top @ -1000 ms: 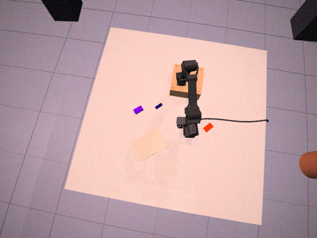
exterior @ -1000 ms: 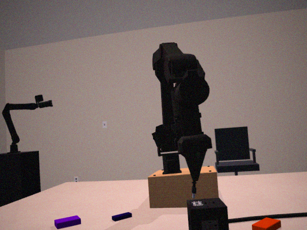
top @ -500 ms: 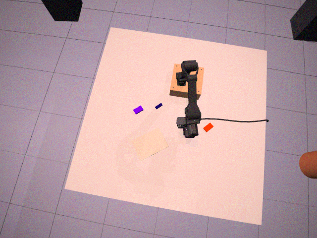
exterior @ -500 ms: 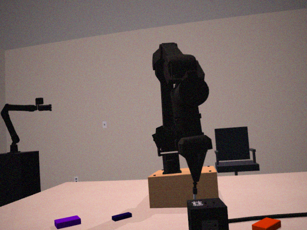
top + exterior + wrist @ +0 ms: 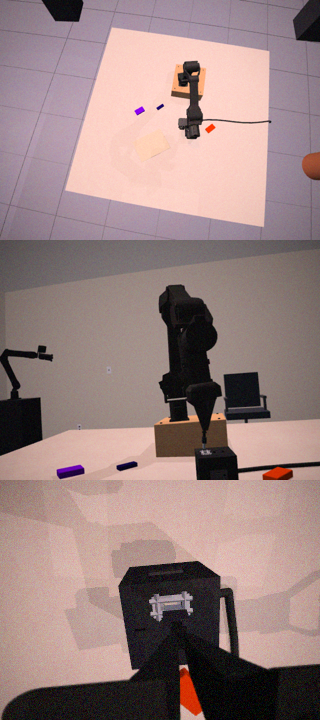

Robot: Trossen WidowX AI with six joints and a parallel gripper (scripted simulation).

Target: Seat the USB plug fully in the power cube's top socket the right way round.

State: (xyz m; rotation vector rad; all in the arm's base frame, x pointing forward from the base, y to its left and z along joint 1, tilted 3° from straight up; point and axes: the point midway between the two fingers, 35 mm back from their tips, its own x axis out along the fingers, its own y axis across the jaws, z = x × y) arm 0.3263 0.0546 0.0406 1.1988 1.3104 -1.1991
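Now: the dark USB plug 20 mm below my gripper tip. Also, from my gripper tip: dark blue block (210 mm to the right, 160 mm behind, 120 mm below); then silver-framed socket (50 mm below); then orange block (150 mm to the left, 120 mm below, 30 mm behind).
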